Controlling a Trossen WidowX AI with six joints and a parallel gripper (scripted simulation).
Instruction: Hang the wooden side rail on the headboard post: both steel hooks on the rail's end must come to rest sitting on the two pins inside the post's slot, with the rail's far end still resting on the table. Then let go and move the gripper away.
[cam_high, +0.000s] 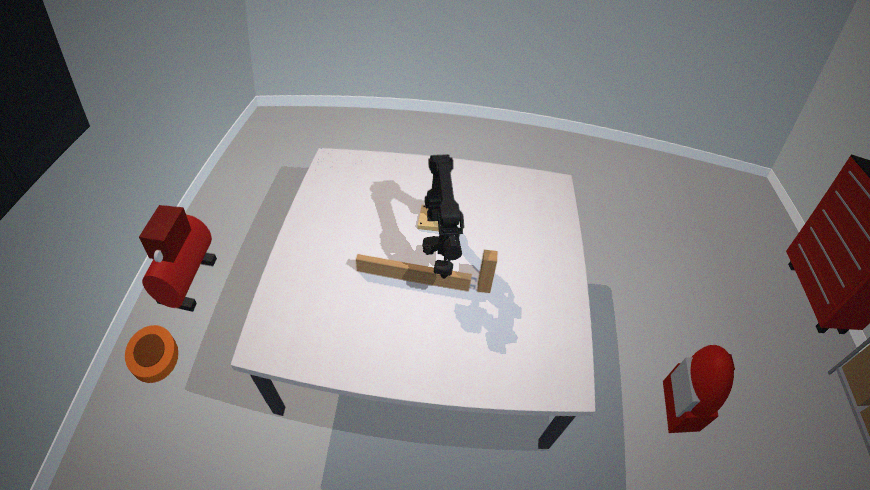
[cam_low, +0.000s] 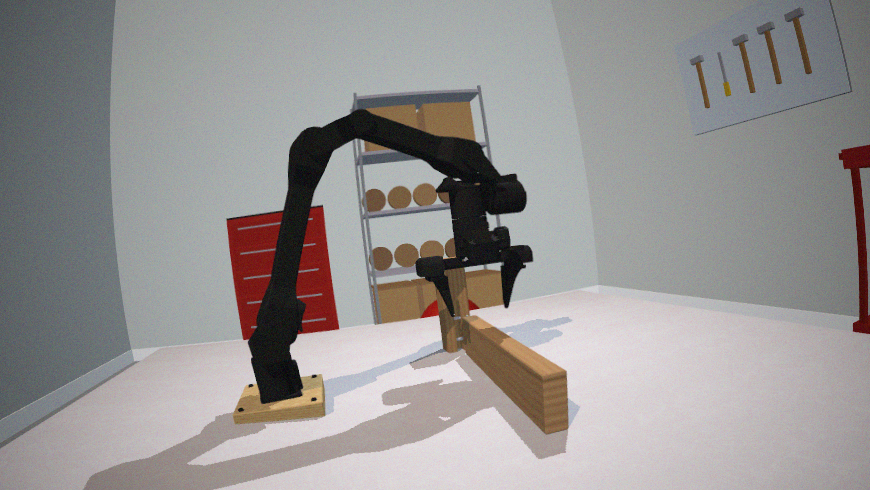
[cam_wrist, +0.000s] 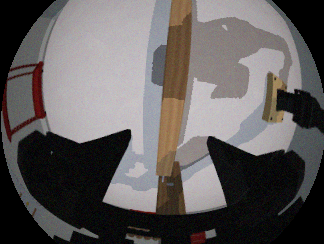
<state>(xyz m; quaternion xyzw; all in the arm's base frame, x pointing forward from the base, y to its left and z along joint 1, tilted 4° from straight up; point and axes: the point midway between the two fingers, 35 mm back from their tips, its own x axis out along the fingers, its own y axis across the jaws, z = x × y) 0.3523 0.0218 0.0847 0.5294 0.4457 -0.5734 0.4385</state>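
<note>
Now: gripper tip 10 mm short of the headboard post, 150 mm to the right of it and 10 mm above it.
</note>
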